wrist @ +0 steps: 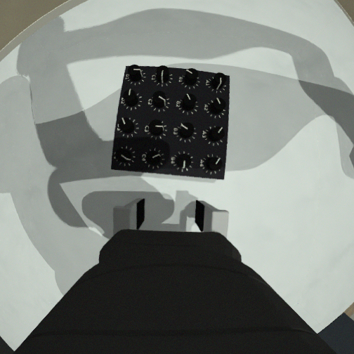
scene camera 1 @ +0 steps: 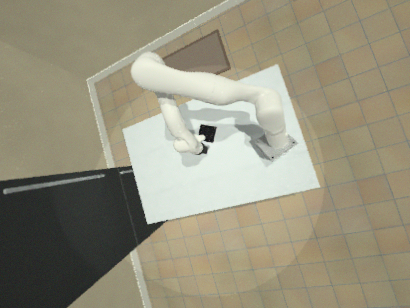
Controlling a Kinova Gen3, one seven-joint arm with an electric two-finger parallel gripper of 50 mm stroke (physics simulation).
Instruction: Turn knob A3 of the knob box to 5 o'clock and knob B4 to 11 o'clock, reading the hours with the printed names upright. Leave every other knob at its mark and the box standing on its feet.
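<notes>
The black knob box lies on the white table, knobs up, with four rows of four knobs. In the wrist view its names read sideways. Knob A3, in the right column, has its white pointer toward the picture's upper right. Knob B4, in the row nearest the gripper, points down in the picture. Knob A4 points to the upper right and knob B3 to the upper left. My gripper is open and empty, beside the box's near edge in the wrist view. The box's feet are not visible.
The white table carries the arm's grey base plate at the right in the scene view. The arm arches over the table beyond the box. Arm shadows fall across the box and the table. A brown panel lies beyond the table's far edge.
</notes>
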